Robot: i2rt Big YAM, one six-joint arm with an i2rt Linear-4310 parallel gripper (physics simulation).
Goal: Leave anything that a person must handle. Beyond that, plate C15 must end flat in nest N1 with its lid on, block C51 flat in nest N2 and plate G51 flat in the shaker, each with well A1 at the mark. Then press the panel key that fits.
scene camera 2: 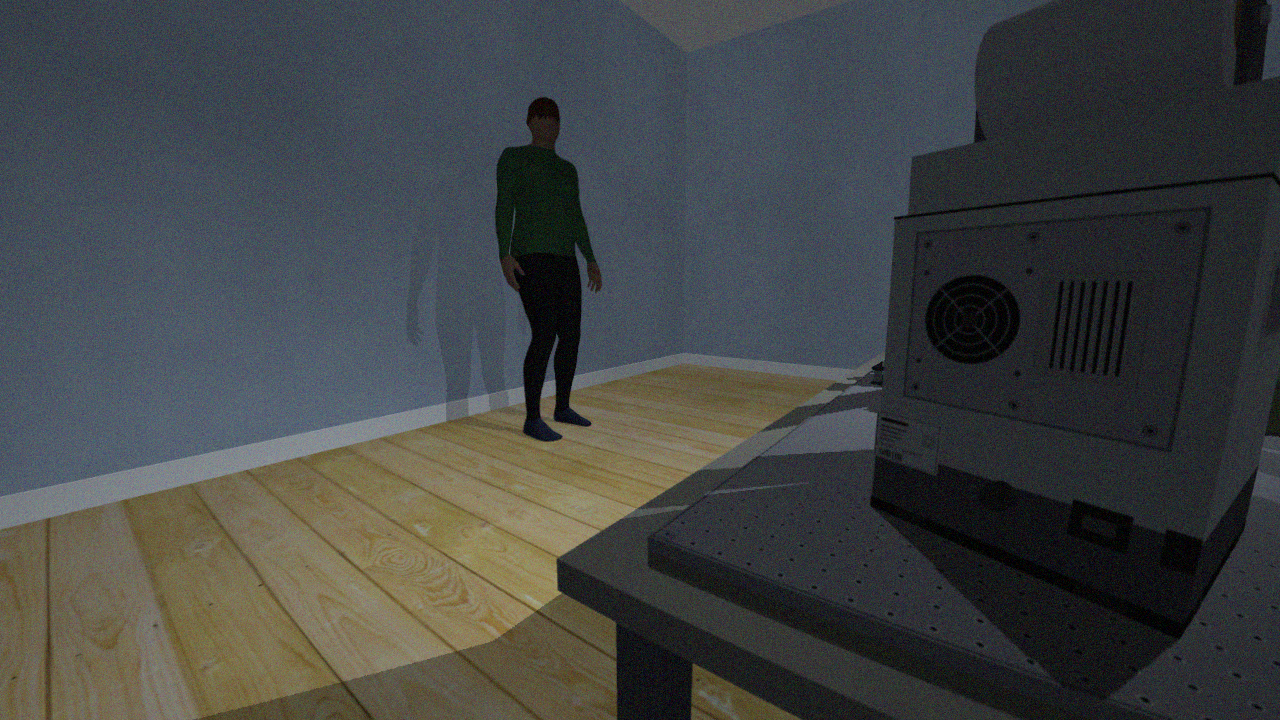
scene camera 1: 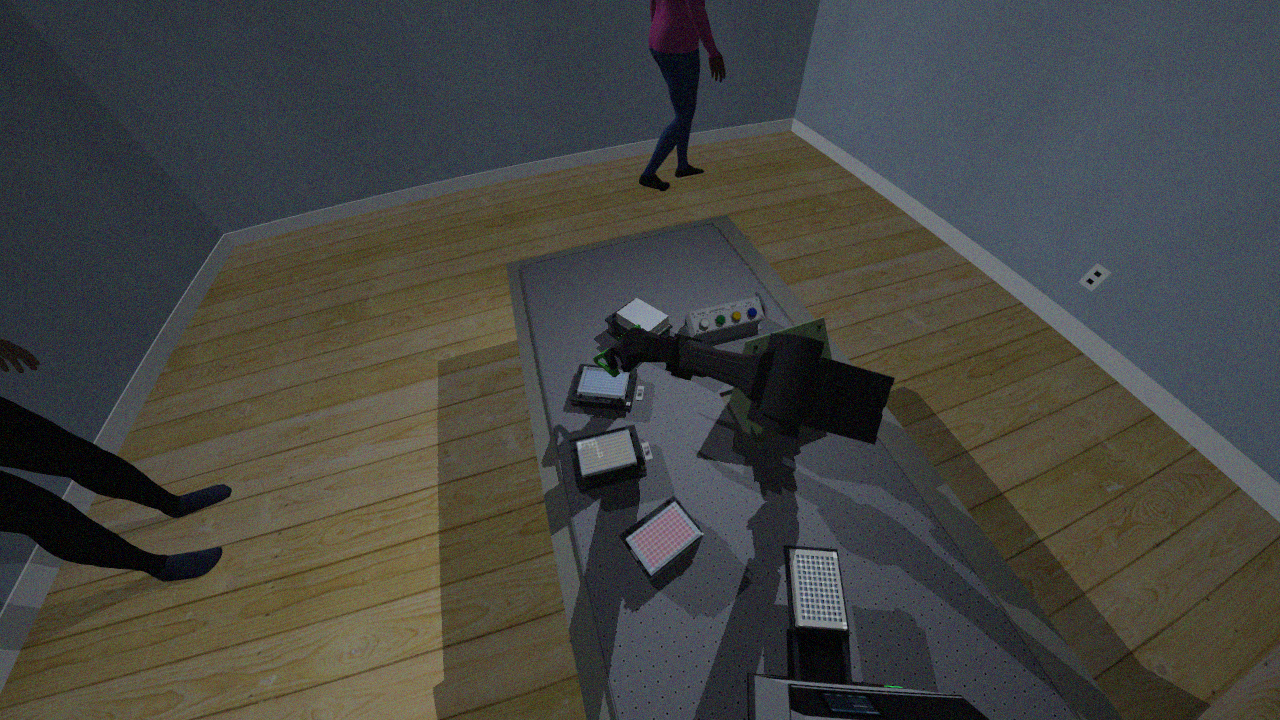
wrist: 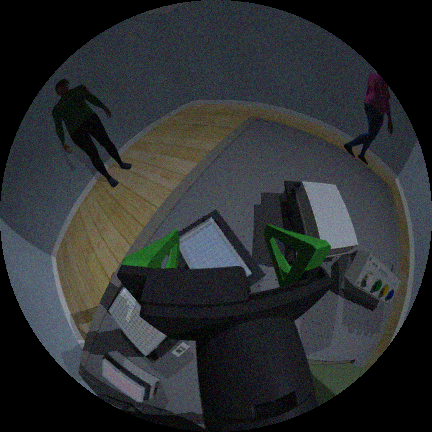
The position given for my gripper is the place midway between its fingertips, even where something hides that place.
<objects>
My gripper (scene camera 1: 606, 350) is open, with nothing in its grasp. Also in view: a blue-white plate (scene camera 1: 594, 381).
</objects>
